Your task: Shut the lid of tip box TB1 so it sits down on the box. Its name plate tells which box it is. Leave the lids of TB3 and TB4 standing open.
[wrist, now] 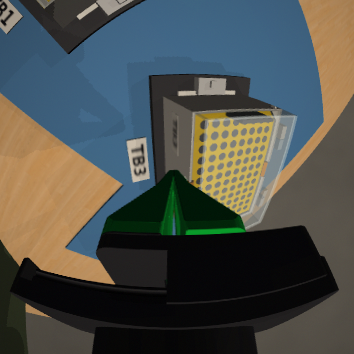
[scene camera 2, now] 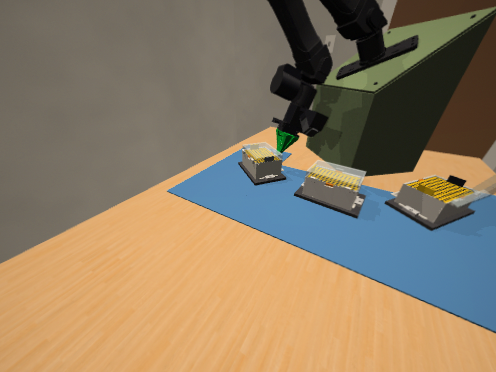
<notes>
I see my gripper [wrist: 173, 177], a clear lid [scene camera 2: 338, 175], a clear lid [wrist: 237, 155] and a blue mat [wrist: 93, 99].
</notes>
